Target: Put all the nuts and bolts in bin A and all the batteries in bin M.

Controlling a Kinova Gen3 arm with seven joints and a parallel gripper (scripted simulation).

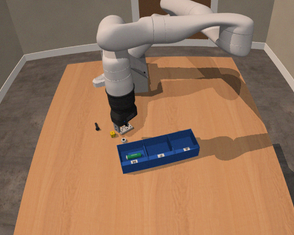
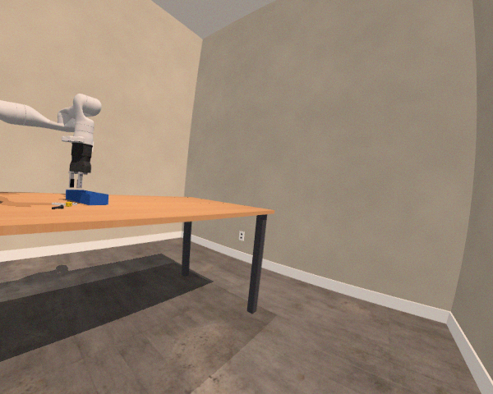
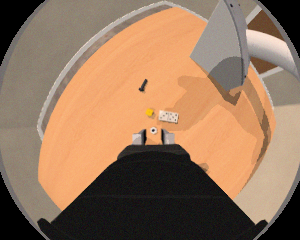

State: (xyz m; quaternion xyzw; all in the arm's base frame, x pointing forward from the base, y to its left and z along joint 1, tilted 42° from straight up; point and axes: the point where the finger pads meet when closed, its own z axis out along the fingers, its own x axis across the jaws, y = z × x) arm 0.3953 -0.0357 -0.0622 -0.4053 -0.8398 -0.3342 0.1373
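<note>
My gripper is now 8 cm above the silver nut. The rest, counted from my hand: yellow die (3 cm behind, 4 cm to the right, 8 cm below); then green battery (8 cm ahead, 3 cm to the left, 7 cm below); then white domino (5 cm behind, 1 cm to the left, 8 cm below).
</note>
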